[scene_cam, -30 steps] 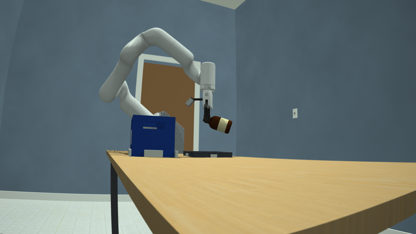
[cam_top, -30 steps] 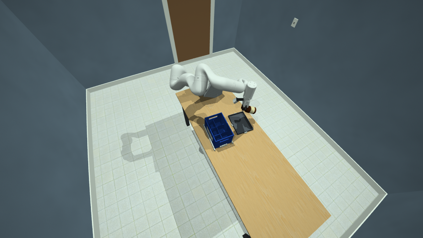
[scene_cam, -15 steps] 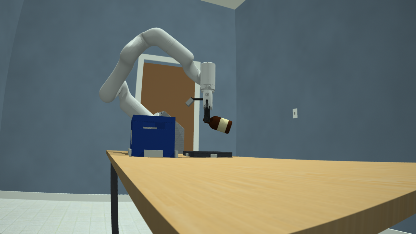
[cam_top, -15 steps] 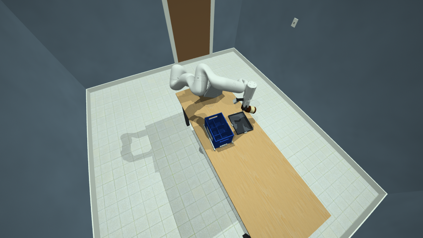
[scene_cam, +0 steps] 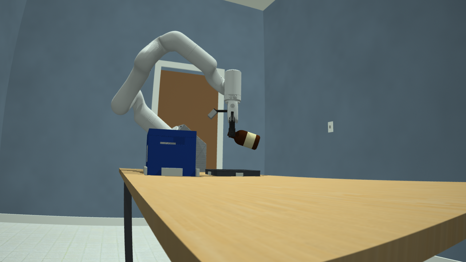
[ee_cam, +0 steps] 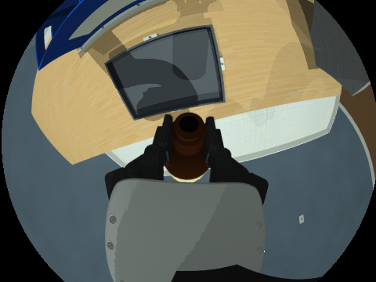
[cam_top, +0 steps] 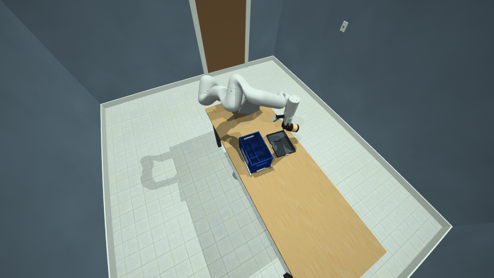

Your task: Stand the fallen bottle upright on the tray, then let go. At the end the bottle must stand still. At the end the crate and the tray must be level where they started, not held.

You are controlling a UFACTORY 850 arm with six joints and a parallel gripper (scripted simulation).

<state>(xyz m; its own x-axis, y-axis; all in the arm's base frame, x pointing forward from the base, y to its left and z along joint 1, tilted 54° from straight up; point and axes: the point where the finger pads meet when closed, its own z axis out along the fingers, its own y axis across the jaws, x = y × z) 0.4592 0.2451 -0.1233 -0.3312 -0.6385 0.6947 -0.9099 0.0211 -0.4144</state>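
My gripper is now 20 mm short of the bottle, 50 mm to the right of it and 20 mm above it. Also, from my hand: dark tray: 60 mm ahead, 20 mm to the right, 190 mm below; blue crate: 80 mm ahead, 320 mm to the right, 120 mm below.
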